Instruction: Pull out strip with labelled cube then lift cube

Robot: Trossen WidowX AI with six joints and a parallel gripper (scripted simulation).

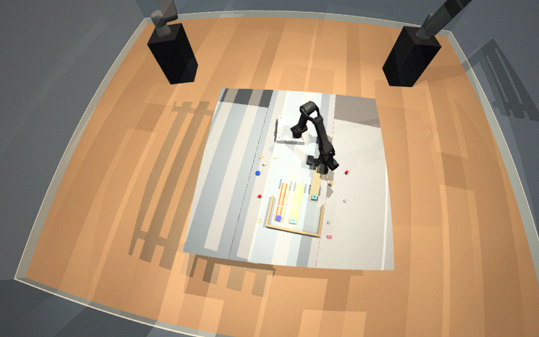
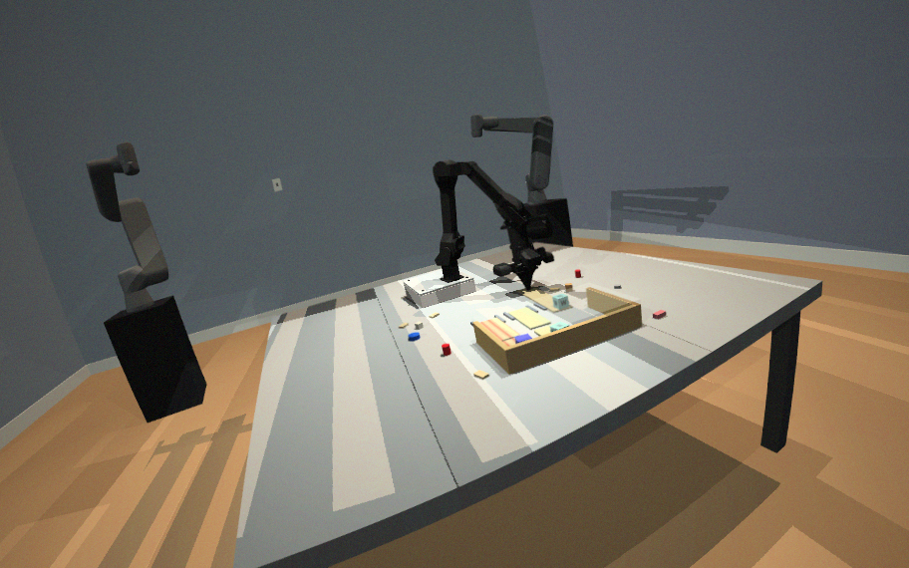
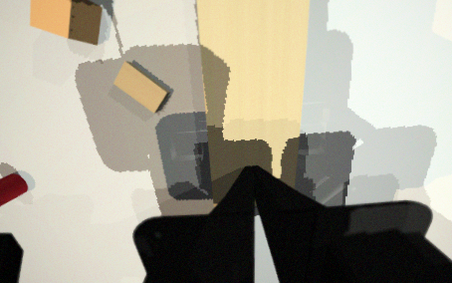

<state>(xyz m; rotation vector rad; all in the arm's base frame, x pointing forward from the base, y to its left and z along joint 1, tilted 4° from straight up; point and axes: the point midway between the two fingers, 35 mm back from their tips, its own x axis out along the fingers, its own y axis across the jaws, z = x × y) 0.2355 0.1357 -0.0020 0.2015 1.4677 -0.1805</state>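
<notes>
My gripper tip is now 100 mm short of the tan strip and 30 mm to the left of it. Round my gripper tip: tan block 120 mm ahead, 60 mm to the left; blue disc 410 mm to the right, 30 mm ahead.
</notes>
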